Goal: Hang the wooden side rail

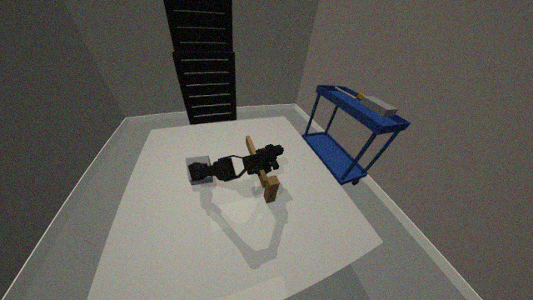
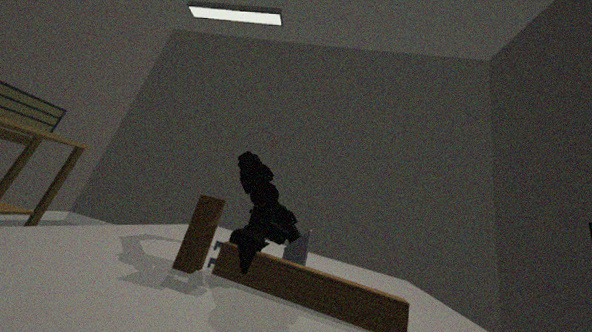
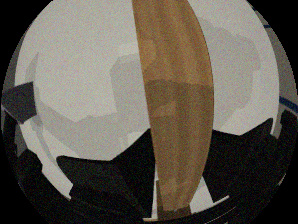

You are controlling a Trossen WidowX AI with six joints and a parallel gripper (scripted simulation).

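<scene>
My gripper tip is now 14 cm to the left of the headboard post, 5 cm below it and 1 cm past it.
</scene>
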